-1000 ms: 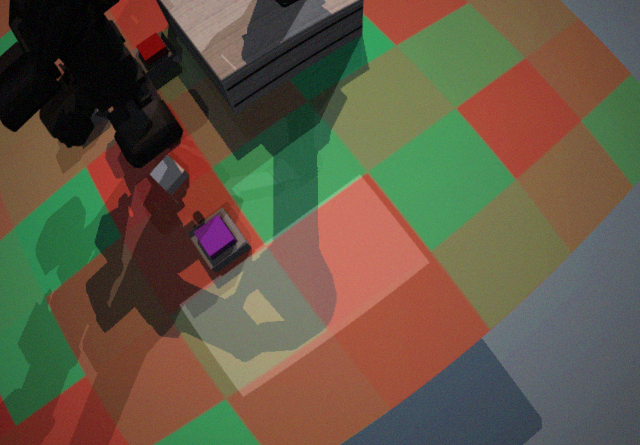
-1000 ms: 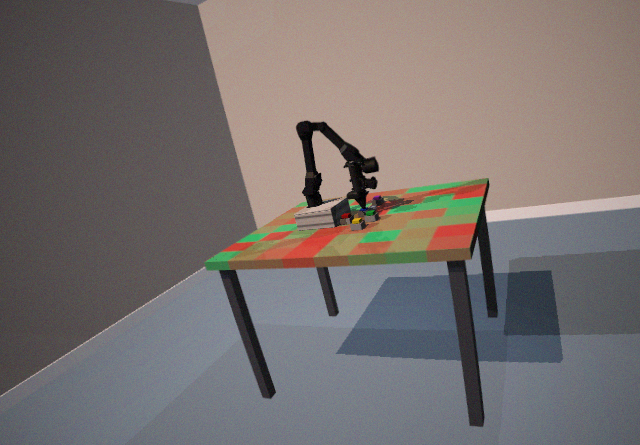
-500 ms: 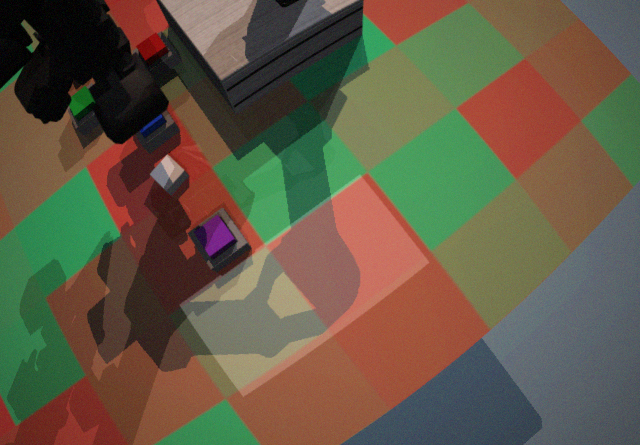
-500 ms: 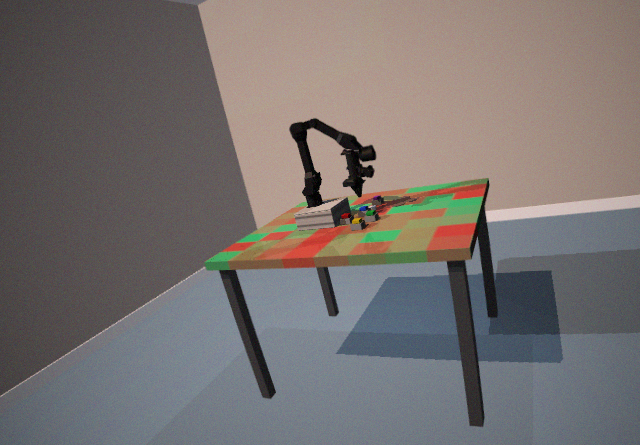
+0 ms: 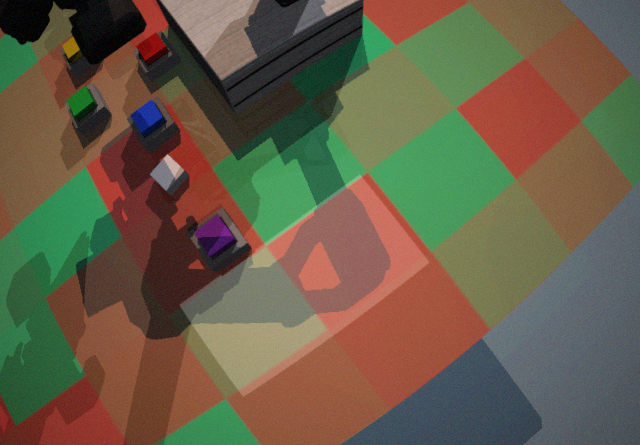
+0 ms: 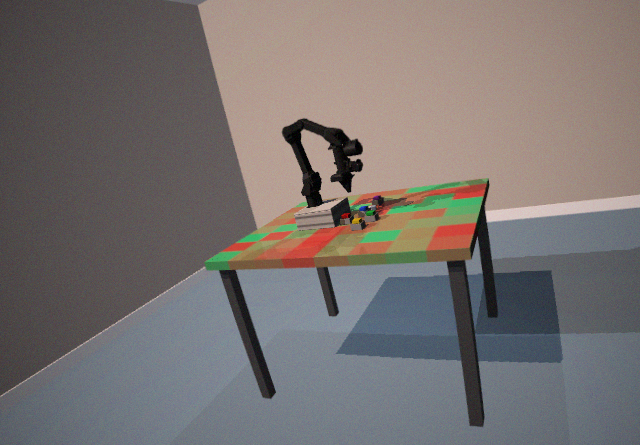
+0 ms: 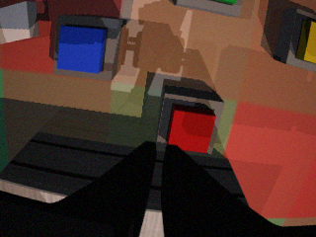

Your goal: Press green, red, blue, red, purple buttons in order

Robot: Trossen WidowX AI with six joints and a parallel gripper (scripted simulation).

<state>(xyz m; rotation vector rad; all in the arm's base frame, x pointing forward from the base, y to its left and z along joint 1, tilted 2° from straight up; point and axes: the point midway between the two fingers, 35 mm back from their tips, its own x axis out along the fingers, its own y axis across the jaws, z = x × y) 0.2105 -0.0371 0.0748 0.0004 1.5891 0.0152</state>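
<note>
Right now my gripper tip is 10 cm above the red button, 3 cm to the left of it and 3 cm past it. Round my gripper tip: blue button: 10 cm below, 6 cm to the left, 2 cm ahead; yellow button: 12 cm to the right, 10 cm below, 6 cm ahead; green button: 10 cm below, 9 cm ahead, 3 cm to the right.
</note>
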